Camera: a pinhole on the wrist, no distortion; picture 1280 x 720 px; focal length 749.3 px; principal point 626.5 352.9 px. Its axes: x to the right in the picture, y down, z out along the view. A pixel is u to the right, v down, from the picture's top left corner.
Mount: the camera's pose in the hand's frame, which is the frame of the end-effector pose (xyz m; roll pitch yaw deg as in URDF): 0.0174 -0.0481 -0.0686 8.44 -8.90 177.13
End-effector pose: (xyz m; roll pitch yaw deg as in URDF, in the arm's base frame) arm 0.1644 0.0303 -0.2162 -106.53 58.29 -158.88
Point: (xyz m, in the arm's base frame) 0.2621 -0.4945 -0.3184
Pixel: 574.0 633.4
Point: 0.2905 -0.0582 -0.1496
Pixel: 1238.5 292.1
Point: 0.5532 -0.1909 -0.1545
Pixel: 1133.1 223.7
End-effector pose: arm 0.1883 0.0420 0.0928 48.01 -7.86 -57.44
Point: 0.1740 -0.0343 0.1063
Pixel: 487.9 343.8
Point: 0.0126 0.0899 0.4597
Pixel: 937.6 26.9
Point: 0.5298 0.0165 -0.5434
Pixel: behind the camera
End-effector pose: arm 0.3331 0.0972 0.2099 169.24 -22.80 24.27
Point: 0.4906 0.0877 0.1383
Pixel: 469.5 117.7
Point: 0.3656 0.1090 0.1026
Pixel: 866.4 341.7
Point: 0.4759 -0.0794 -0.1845
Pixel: 936.2 174.2
